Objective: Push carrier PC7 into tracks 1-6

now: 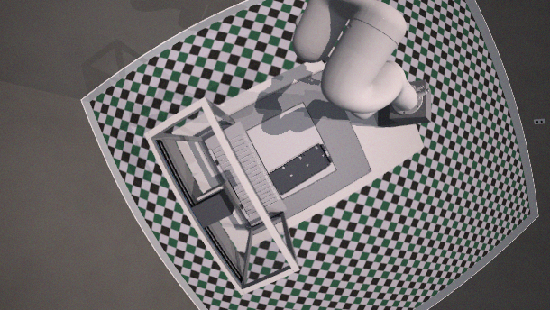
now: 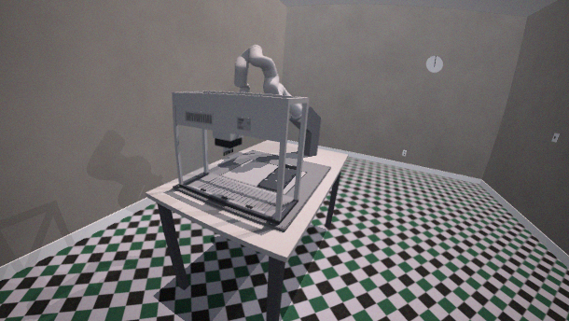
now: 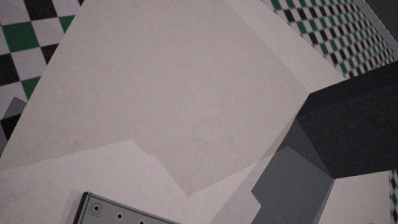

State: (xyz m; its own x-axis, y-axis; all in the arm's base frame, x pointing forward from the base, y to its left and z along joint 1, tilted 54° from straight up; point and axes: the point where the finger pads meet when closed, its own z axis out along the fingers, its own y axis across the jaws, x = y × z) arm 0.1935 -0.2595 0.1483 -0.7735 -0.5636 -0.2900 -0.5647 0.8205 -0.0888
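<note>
The carrier PC7 lies 37 cm to the left of my hand, 36 cm ahead of it and 18 cm below it.
</note>
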